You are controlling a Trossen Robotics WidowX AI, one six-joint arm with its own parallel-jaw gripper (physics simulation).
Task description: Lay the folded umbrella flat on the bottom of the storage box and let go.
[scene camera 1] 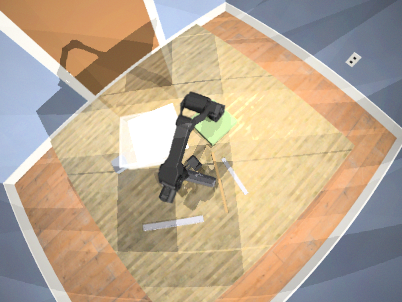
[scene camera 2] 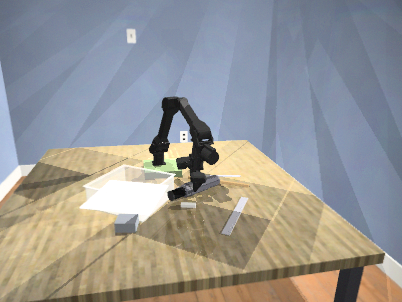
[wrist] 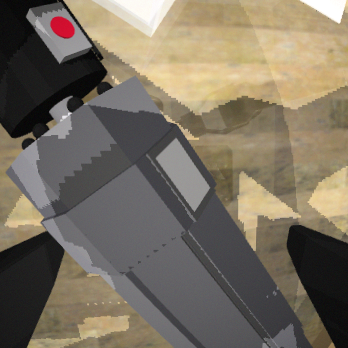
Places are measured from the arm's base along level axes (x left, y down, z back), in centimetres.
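Pixels of known places: gripper, fingertip midpoint: (scene camera 2: pixel 193 186) (wrist: pixel 176 239); arm's base, origin of the base link: (scene camera 1: pixel 215 114) (scene camera 2: pixel 158 163).
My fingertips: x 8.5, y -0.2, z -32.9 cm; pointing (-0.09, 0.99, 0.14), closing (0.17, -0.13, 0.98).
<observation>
Ahead of a thing's pixels: the offset from my fingertips to its top centre. "pt": to the spot under its first point.
The folded umbrella {dx +1.0, dy -2.3, dz +0.0 cm} (scene camera 1: pixel 205 180) (scene camera 2: pixel 209 184) (wrist: pixel 135 205) is grey with a black handle and lies on the table, to the right of the storage box in scene camera 2. A red dot shows on its handle in the wrist view. My gripper (scene camera 2: pixel 198 186) (wrist: pixel 176 239) is open with its fingers wide apart, one on each side of the umbrella's body in the wrist view. Nothing is gripped. The arm hides the gripper and part of the umbrella in scene camera 1. The storage box {dx -26.3, dy -6.3, dz +0.0 cm} (scene camera 1: pixel 121 142) (scene camera 2: pixel 87 192) has see-through walls; its corner {pt dx -9.1, dy +3.4, dz +0.6 cm} (wrist: pixel 142 20) shows in the wrist view.
A white sheet (scene camera 1: pixel 150 140) (scene camera 2: pixel 125 197) overlaps the box. A grey block {dx -30.6, dy -0.2, dz -19.3 cm} (scene camera 1: pixel 119 164) (scene camera 2: pixel 126 224) is beside it. A small white piece {dx -5.4, dy +2.2, dz -10.9 cm} (scene camera 2: pixel 188 205), pale strips {dx +10.5, dy +3.2, dz -22.4 cm} (scene camera 1: pixel 173 223) (scene camera 2: pixel 234 216) and a thin wooden stick {dx +14.8, dy +2.2, dz +7.6 cm} (scene camera 1: pixel 220 182) lie around the umbrella. The arm's base stands on a green block (scene camera 1: pixel 215 131).
</observation>
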